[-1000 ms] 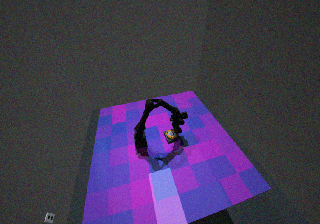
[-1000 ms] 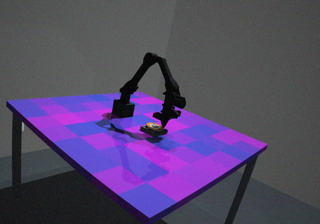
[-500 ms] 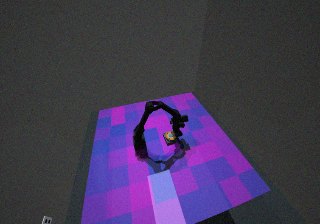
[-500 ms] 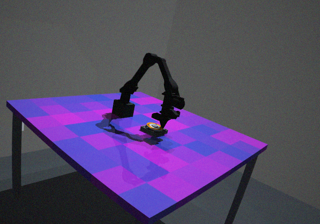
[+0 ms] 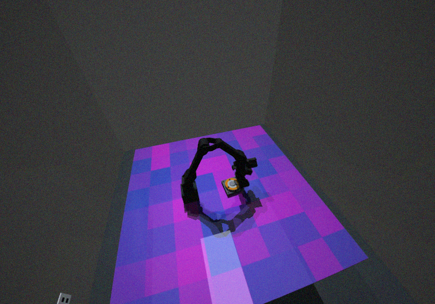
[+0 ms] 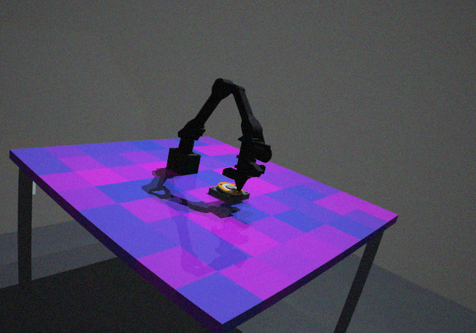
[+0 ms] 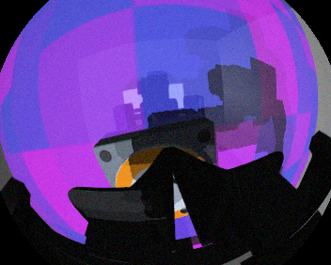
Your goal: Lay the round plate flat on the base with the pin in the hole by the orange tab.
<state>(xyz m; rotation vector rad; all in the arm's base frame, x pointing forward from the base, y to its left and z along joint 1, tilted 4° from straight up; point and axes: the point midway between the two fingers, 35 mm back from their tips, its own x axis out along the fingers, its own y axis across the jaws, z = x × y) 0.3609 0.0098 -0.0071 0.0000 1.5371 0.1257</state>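
Now: the base 50 mm behind my gripper tip, 20 mm below it and 10 mm to the left of it.
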